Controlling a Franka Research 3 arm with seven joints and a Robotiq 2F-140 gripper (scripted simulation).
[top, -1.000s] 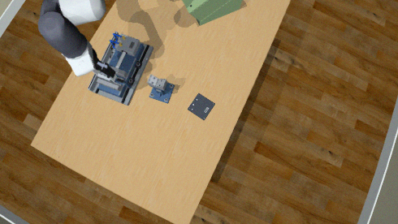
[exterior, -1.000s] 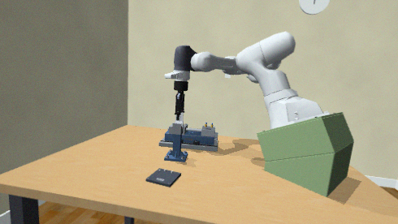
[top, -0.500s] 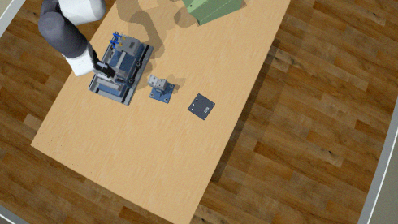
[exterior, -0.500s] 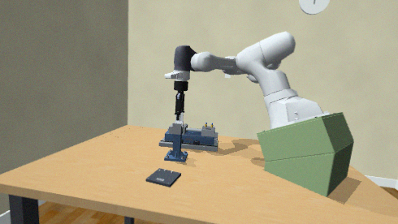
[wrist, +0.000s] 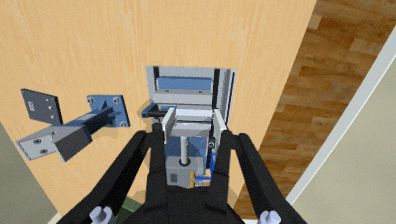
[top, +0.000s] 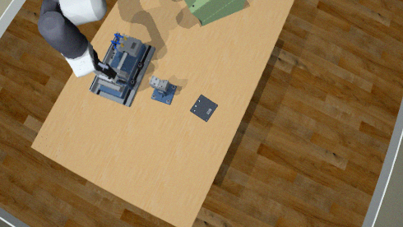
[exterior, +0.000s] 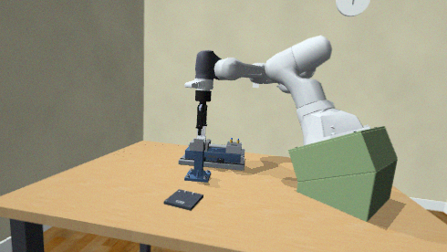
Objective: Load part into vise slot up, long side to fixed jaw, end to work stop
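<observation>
My hand is 2 cm above the grey part. Round my hand: vise 8 cm below, 7 cm behind, 2 cm to the left; then dark work stop rod 7 cm to the left, 3 cm below; then grey air cylinder 17 cm behind, 4 cm below, 3 cm to the left.
</observation>
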